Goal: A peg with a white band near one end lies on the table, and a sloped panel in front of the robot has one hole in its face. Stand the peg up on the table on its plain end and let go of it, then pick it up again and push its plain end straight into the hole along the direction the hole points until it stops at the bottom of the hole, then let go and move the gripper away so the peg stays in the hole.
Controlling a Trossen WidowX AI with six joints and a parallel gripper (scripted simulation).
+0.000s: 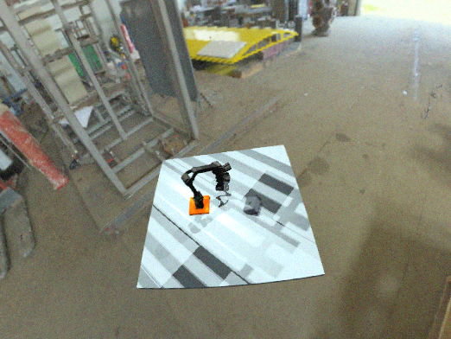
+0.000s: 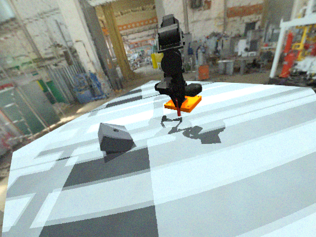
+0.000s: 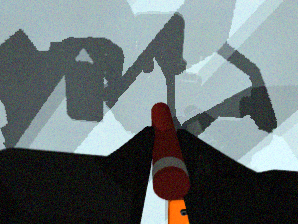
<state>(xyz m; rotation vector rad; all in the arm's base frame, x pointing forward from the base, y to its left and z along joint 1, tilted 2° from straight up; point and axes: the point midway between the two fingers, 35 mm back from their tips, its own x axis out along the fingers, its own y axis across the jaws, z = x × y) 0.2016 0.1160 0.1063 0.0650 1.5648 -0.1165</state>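
Now: gripper tip 23 cm short of the grey sloped panel, 17 cm to the left of it and 5 cm above it. Round my gripper tip: red peg (2 cm above).
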